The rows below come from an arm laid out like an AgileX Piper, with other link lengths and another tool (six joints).
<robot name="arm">
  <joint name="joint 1" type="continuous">
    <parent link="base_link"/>
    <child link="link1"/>
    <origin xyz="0 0 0.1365" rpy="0 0 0"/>
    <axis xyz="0 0 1"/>
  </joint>
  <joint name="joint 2" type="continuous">
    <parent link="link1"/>
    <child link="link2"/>
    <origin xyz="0 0 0" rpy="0 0 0"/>
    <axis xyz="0 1 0"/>
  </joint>
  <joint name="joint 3" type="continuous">
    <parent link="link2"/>
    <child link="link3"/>
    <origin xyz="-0.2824 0 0.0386" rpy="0 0 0"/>
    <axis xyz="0 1 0"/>
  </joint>
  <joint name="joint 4" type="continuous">
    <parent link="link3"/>
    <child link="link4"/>
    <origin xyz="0.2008 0 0.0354" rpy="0 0 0"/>
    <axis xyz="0.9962 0 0.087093"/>
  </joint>
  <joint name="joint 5" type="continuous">
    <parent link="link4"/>
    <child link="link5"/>
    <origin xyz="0 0 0" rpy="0 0 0"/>
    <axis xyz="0 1 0"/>
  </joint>
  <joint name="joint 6" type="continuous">
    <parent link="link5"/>
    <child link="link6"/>
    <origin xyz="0.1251 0 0.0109" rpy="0 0 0"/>
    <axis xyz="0.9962 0 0.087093"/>
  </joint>
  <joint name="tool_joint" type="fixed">
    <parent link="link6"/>
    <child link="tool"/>
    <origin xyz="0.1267 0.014 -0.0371" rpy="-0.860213 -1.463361 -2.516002"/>
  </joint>
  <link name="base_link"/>
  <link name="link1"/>
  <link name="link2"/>
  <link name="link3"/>
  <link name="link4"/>
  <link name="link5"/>
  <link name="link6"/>
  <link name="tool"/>
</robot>
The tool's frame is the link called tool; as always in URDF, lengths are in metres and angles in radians. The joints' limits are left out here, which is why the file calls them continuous.
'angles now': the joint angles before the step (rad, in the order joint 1, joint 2, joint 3, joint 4, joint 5, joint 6). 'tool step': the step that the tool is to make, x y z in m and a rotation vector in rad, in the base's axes. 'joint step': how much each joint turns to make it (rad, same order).
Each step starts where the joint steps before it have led.
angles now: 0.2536, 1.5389, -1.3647, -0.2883, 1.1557, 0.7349
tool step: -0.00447, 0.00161, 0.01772, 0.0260, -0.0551, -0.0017
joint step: 0.0001, -0.0637, 0.0000, 0.0114, 0.0040, 0.0000
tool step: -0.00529, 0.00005, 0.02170, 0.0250, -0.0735, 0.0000
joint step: 0.0000, -0.0774, 0.0000, 0.0057, 0.0000, 0.0001
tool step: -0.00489, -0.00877, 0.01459, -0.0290, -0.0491, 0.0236
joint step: 0.0000, -0.0533, -0.0001, -0.0256, 0.0051, -0.0320
